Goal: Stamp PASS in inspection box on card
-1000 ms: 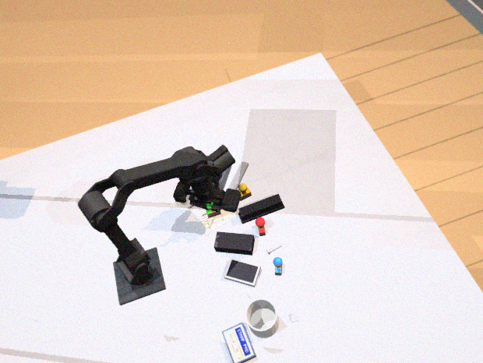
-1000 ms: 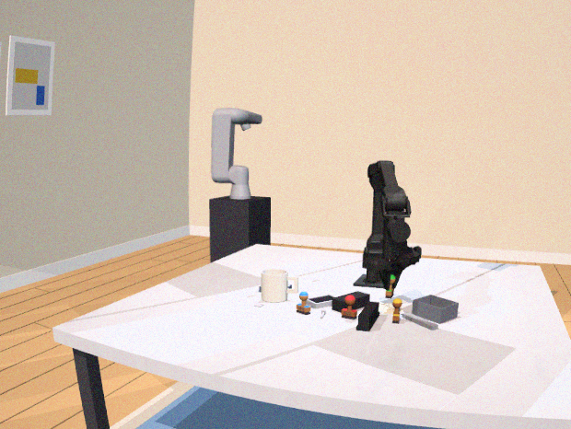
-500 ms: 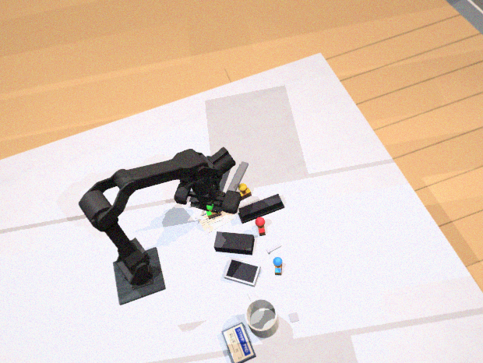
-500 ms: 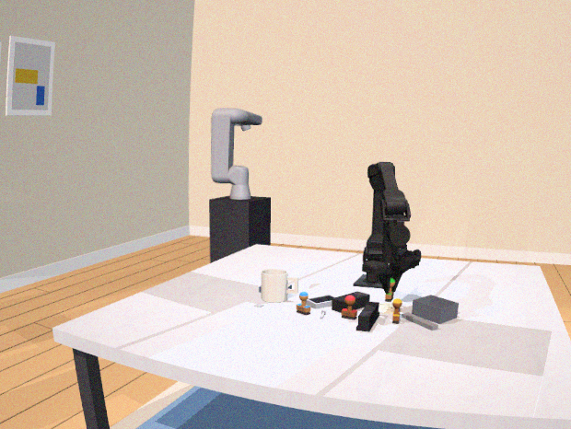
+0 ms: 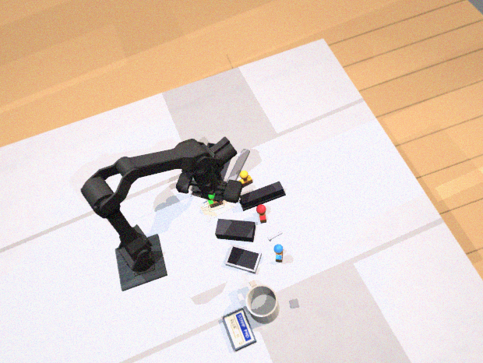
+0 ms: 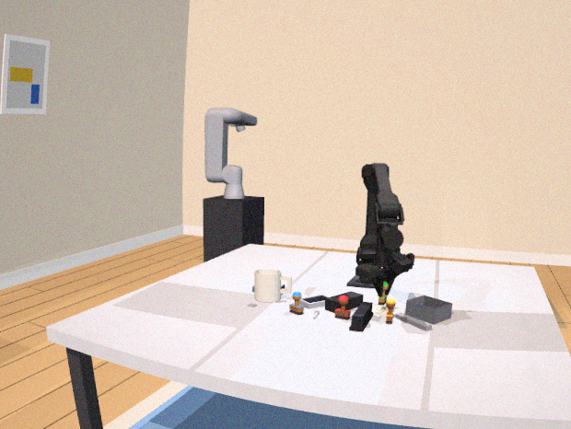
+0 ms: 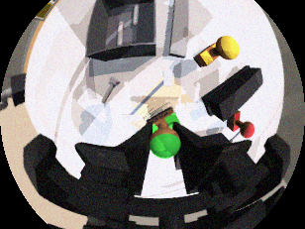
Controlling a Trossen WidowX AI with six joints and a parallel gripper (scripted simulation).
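The beige card lies 40 mm below my gripper tip. Also, from my gripper tip: yellow-knobbed stamp: 110 mm ahead, 50 mm to the left, 20 mm below; then black block: 40 mm ahead, 110 mm to the right, 20 mm below; then green-knobbed stamp: right at my gripper tip.
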